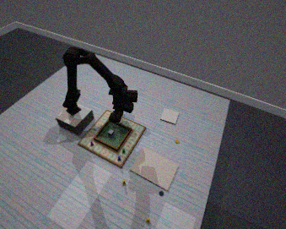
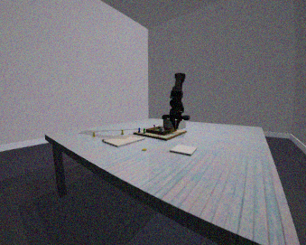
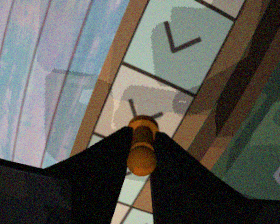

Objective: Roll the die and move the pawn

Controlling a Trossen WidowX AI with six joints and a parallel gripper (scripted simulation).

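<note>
My gripper tip is now 10 mm below the orange pawn. Also, from my gripper tip: green tray (40 mm ahead, 110 mm to the right, 30 mm below); white die (30 mm ahead, 110 mm to the right, 10 mm below); green pawn (160 mm ahead, 150 mm to the right, 10 mm below).
</note>
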